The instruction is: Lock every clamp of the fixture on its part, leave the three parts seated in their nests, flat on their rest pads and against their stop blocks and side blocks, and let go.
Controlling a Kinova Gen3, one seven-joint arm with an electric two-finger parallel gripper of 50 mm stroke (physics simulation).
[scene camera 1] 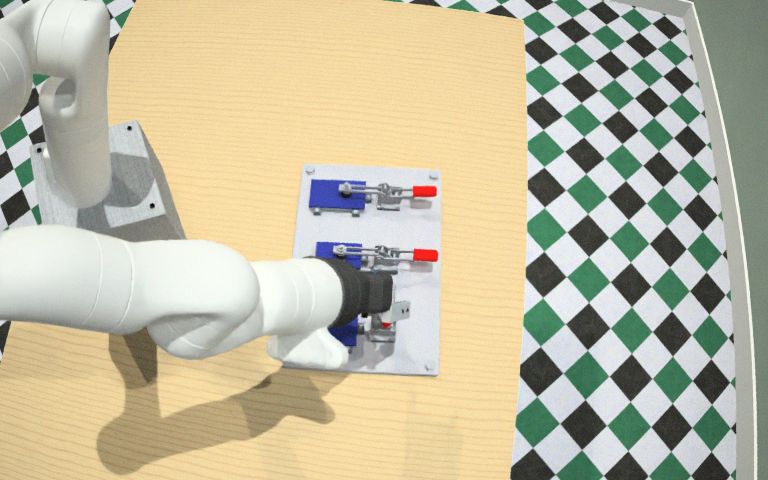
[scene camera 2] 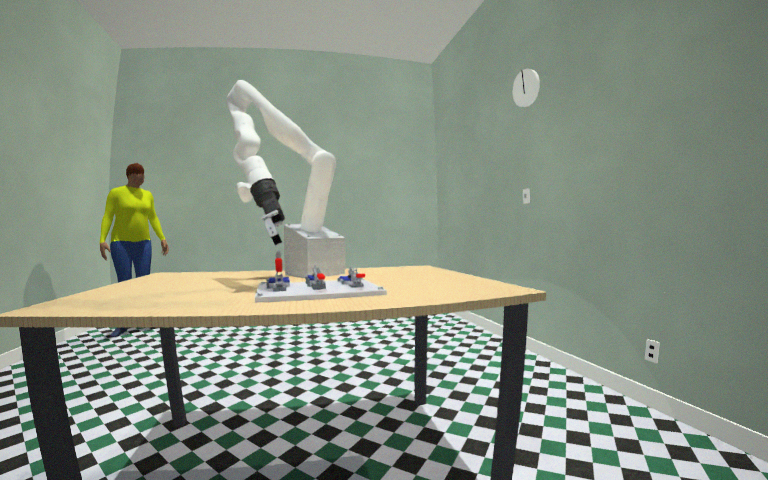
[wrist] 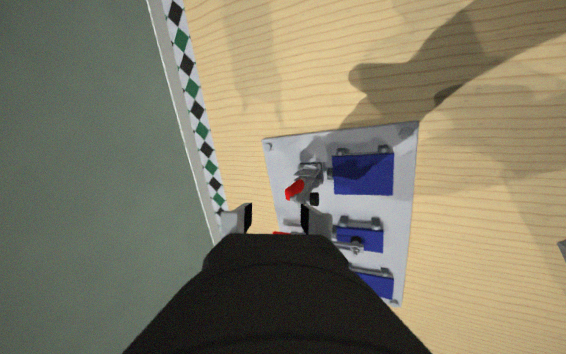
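Pixels of known places: gripper, fingertip midpoint: (scene camera 1: 387, 306) (scene camera 2: 276, 239) (wrist: 276, 214); arm's base at its link origin: (scene camera 1: 83, 182) (scene camera 2: 310, 229).
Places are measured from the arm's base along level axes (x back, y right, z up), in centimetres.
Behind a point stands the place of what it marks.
The fixture plate (scene camera 1: 416, 226) @(z -17.6, x -50.5, y -3.5 cm) (scene camera 2: 334, 292) @(z -17.6, x -53.5, y 0.0 cm) (wrist: 285, 150) @(z -17.6, x -50.0, y 18.3 cm) holds three blue parts. The clamps with red handles (scene camera 1: 424, 191) @(z -13.2, x -51.3, y -7.6 cm) (scene camera 1: 425, 255) @(z -13.0, x -51.6, y 3.4 cm) at the far end and in the middle lie with handles low and arms over their parts (scene camera 1: 325, 195) (wrist: 375, 242). The third clamp's red handle (scene camera 2: 278, 264) @(z -10.3, x -47.0, y 14.2 cm) (wrist: 294, 190) @(z -9.7, x -46.2, y 14.4 cm) stands upright; its black pad (wrist: 314, 199) @(z -7.3, x -42.9, y 14.5 cm) is off the third part (scene camera 1: 344, 335) @(z -15.5, x -40.2, y 15.7 cm) (wrist: 363, 173) @(z -15.5, x -37.7, y 14.5 cm), which lies flat by its blocks. Exact contact with pads and blocks cannot be made out. My gripper (scene camera 2: 276, 240) @(z -3.6, x -46.0, y 14.6 cm) (wrist: 276, 214) @(z -3.6, x -46.0, y 14.6 cm) is open and empty, above the third clamp's handle.
The arm covers part of the plate in scene camera 1. The robot's grey base block (scene camera 1: 127, 186) @(z -2.1, x -6.8, y -0.6 cm) (scene camera 2: 314, 254) @(z -9.9, x -12.1, y 0.1 cm) stands behind the fixture on the wooden table (scene camera 1: 396, 84) @(z -19.1, x -46.3, y -33.5 cm) (scene camera 2: 186, 294) @(z -19.1, x -38.9, y 42.0 cm). A person in a yellow shirt (scene camera 2: 133, 212) stands beyond the table on the left.
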